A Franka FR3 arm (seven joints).
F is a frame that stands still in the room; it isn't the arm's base.
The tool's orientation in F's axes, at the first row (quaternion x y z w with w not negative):
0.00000, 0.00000, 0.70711, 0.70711
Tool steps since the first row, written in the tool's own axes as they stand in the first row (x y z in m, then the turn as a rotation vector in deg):
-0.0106, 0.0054, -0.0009, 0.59, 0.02, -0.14
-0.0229, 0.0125, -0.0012, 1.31, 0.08, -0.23
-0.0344, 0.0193, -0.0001, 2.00, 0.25, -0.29
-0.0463, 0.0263, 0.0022, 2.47, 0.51, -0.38
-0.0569, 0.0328, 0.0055, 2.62, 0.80, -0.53
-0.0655, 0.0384, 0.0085, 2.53, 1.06, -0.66
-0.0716, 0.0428, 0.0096, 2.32, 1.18, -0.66
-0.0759, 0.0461, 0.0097, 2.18, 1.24, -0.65
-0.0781, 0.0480, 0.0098, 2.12, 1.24, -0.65
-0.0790, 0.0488, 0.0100, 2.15, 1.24, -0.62
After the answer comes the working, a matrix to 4 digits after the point.
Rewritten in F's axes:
-0.0054, -0.0106, -0.0009, -0.02, 0.59, -0.14
-0.0125, -0.0229, -0.0012, -0.08, 1.31, -0.23
-0.0193, -0.0344, -0.0001, -0.25, 2.00, -0.29
-0.0263, -0.0463, 0.0022, -0.51, 2.47, -0.38
-0.0328, -0.0569, 0.0055, -0.80, 2.62, -0.53
-0.0384, -0.0655, 0.0085, -1.06, 2.53, -0.66
-0.0428, -0.0716, 0.0096, -1.18, 2.32, -0.66
-0.0461, -0.0759, 0.0097, -1.24, 2.18, -0.65
-0.0480, -0.0781, 0.0098, -1.24, 2.12, -0.65
-0.0488, -0.0790, 0.0100, -1.24, 2.15, -0.62

The tool's axes in the first row as the columns of a matrix, in F's axes (rounded; the answer above uses it unrounded):
0.0000, -1.0000, 0.0000
1.0000, 0.0000, 0.0000
0.0000, 0.0000, 1.0000

